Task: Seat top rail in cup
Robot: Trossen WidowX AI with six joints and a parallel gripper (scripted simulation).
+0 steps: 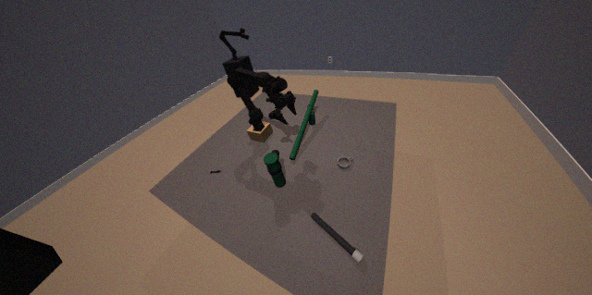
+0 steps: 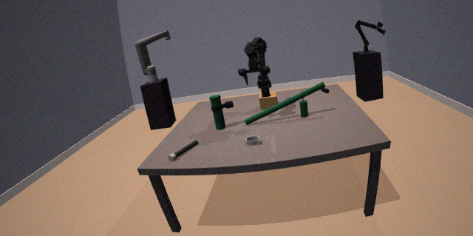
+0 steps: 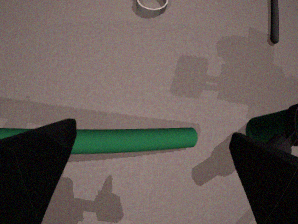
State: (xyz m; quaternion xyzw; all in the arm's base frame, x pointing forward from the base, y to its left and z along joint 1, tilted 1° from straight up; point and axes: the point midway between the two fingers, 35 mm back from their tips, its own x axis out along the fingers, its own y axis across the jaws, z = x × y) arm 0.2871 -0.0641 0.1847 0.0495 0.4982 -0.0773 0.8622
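Now: gripper tip 40 mm past the dark rail-end cup, 190 mm to the left of it and 110 mm above it. The rest, counted from my gripper tip: metal ring band: 290 mm ahead, 50 mm to the right, 230 mm below; then small green post: 10 mm ahead, 280 mm to the left, 140 mm below; then small black bolt: 460 mm behind, 290 mm to the right, 230 mm below.
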